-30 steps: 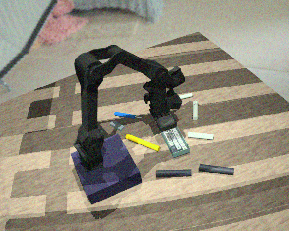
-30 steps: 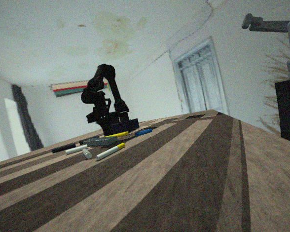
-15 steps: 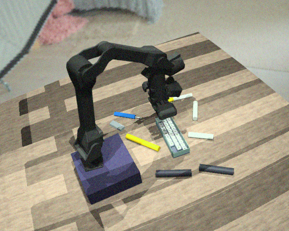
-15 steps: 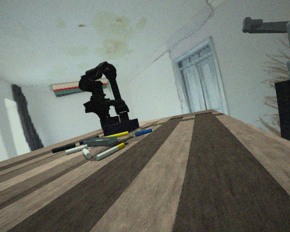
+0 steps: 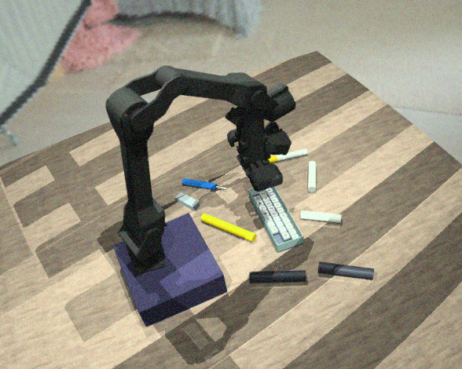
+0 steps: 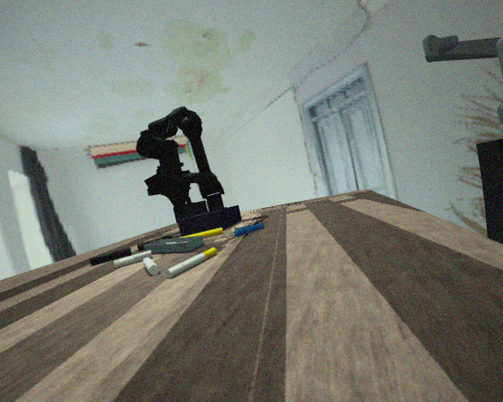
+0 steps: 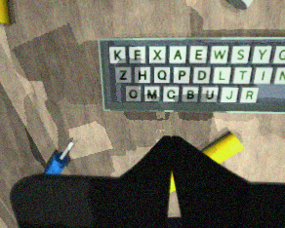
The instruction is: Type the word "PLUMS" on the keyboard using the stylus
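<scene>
Now: gripper tip 90 mm past the blue stylus, 120 mm to the right of it and 90 mm above it. Round my gripper tip: thin grey tip: 60 mm behind, 100 mm to the left, 90 mm below; grey block: 160 mm behind, 90 mm to the left, 90 mm below; yellow marker: 80 mm behind, 30 mm to the right, 90 mm below.
</scene>
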